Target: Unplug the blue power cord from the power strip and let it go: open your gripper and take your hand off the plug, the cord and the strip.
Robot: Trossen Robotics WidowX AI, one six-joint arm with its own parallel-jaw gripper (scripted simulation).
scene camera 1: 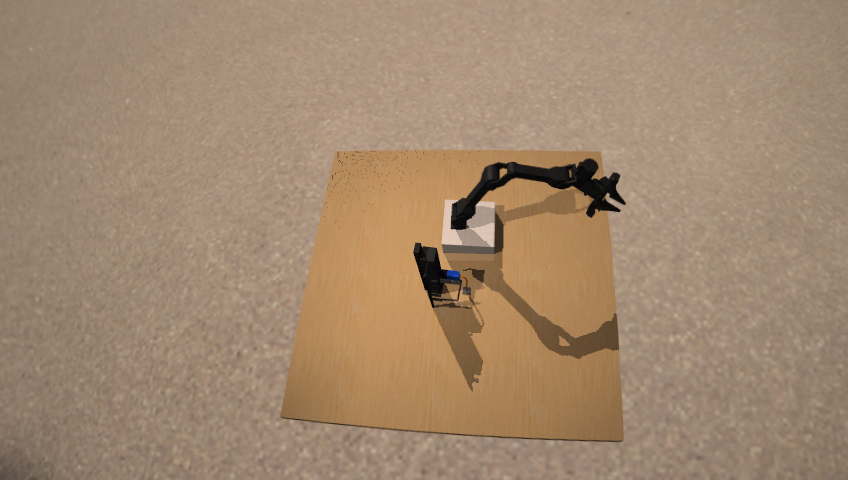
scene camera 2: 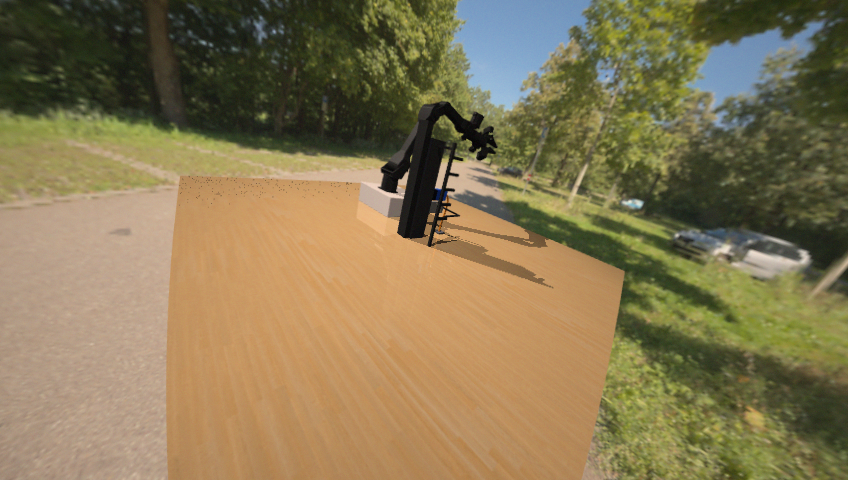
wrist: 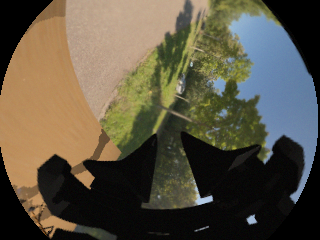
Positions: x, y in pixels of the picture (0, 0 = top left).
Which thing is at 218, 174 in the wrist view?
The gripper.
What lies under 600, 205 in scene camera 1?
The gripper.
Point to a power strip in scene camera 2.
At 433, 149
